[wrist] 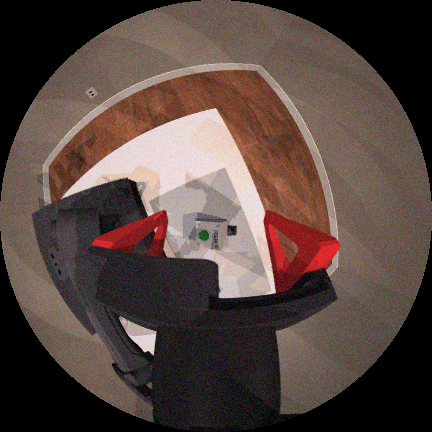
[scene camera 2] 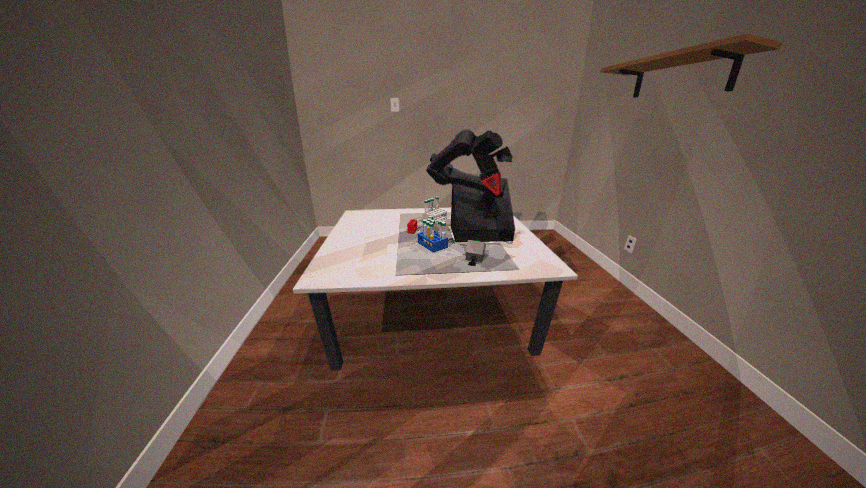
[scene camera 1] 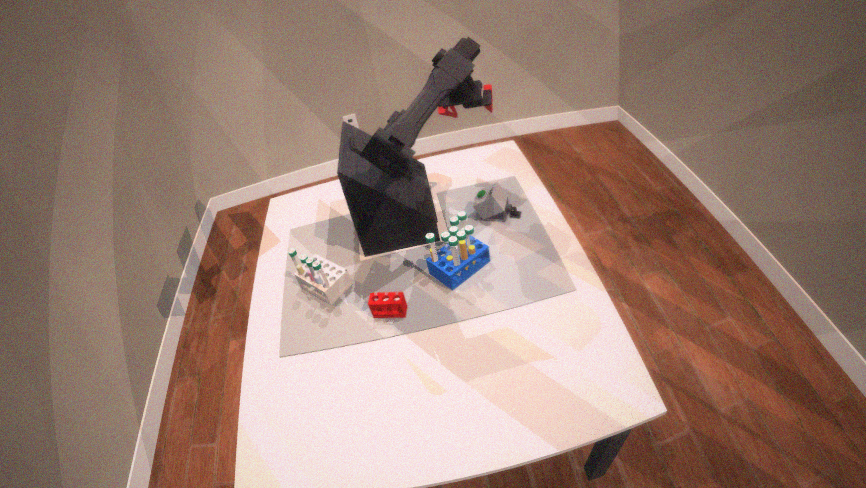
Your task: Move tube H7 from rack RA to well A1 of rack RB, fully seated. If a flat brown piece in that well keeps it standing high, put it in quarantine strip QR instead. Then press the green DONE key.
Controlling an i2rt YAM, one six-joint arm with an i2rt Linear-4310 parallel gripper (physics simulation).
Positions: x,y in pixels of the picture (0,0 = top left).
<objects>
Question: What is the gripper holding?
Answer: Nothing.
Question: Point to a grey device with green button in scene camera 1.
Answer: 491,203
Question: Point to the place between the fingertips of the gripper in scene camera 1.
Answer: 474,113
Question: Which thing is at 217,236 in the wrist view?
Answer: A grey device with green button.
</objects>
